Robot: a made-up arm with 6 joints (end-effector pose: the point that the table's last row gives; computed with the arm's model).
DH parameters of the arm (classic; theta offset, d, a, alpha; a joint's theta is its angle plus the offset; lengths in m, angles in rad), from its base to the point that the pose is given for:
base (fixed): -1.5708 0.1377 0 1.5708
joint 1: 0 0.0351 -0.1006 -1.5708
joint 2: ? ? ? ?
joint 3: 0 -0.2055 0.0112 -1.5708
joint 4: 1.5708 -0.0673 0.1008 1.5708
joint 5: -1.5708 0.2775 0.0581 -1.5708
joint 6: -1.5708 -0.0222 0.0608 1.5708
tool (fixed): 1.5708 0.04 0 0
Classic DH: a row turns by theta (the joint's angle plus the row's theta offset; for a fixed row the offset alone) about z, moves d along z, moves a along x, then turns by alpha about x.
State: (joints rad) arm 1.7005 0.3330 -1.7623 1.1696 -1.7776 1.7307
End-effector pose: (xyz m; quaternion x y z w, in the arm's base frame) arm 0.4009 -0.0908 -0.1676 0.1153 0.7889 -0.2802 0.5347
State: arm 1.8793 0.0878 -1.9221 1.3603 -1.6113 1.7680
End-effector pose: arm 0.4543 -0.0586 -0.0823 0.1468 0.7219 -0.1576 0.6577
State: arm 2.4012 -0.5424 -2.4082 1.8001 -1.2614 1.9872
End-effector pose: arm 0.4141 0.1970 0.0872 0.0129 0.6178 0.2006 0.7602
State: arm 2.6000 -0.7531 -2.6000 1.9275 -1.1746 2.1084
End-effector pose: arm 0.3213 0.2925 0.0760 -0.0735 0.6378 0.2927 0.7086
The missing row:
joint 2: 0 0.0893 -0.0121 1.5708
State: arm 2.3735 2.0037 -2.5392 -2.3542 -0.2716 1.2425
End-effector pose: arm 0.0411 0.1845 -0.1403 0.5488 0.3134 0.7638 0.1311
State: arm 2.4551 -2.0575 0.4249 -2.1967 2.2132 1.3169
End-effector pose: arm 0.0692 -0.1538 -0.0678 0.5730 0.3156 0.3757 0.6565
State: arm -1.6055 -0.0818 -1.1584 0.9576 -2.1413 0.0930
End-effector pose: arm 0.5007 0.0443 0.1878 0.3968 -0.0139 0.7940 0.4604
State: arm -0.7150 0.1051 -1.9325 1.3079 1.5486 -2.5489
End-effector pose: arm 0.3997 0.0272 0.4309 0.4650 0.2490 -0.6210 0.5798
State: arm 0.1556 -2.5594 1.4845 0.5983 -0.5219 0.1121
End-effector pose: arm -0.4637 -0.0235 0.4824 0.1584 0.6733 -0.6861 0.2254
